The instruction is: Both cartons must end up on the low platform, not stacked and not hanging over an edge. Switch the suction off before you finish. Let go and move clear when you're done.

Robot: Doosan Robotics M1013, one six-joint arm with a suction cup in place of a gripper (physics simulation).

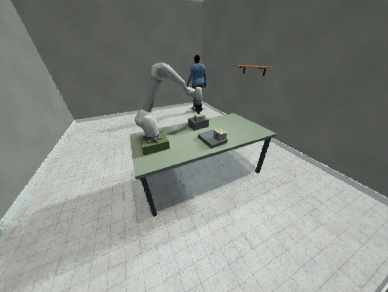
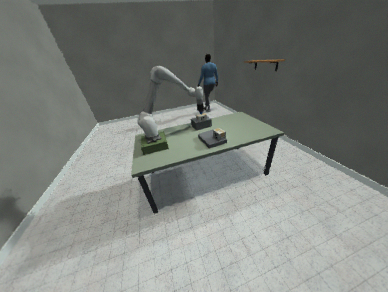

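Where they show: hand, tool point: (image 1: pixel 198 114) (image 2: pixel 200 113); arm's base, link origin: (image 1: pixel 153 138) (image 2: pixel 153 138).
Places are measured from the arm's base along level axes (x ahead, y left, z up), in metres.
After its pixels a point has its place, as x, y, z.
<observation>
One carton (image 1: pixel 220 134) @[0.664, -0.456, 0.028] (image 2: pixel 219 133) @[0.679, -0.452, 0.030], pale with orange-brown markings, sits on the right part of the low dark platform (image 1: pixel 207 137) @[0.591, -0.308, -0.055] (image 2: pixel 207 138) @[0.584, -0.337, -0.056]. Its exact distance from the platform's edge is too small to tell. The other carton (image 1: pixel 199 118) @[0.716, 0.029, 0.061] (image 2: pixel 201 117) @[0.724, 0.028, 0.071] rests on top of the taller dark block (image 1: pixel 198 124) @[0.689, 0.018, -0.021] (image 2: pixel 201 123) @[0.710, 0.016, -0.012] farther back. My suction gripper (image 1: pixel 198 113) (image 2: pixel 201 113) points down right above this second carton, very close to its top. It holds no lifted carton. Whether the cup touches the carton is too small to tell.
The arm's green base block (image 1: pixel 156 144) @[-0.020, -0.159, -0.003] (image 2: pixel 154 145) @[-0.027, -0.156, -0.015] stands at the left end of the green table (image 1: pixel 175 152) @[0.137, -0.291, -0.103] (image 2: pixel 175 152) @[0.159, -0.311, -0.104]. A person in blue (image 1: pixel 198 75) (image 2: pixel 209 75) stands behind the table. An orange shelf (image 1: pixel 253 66) (image 2: pixel 265 61) is on the right wall.
</observation>
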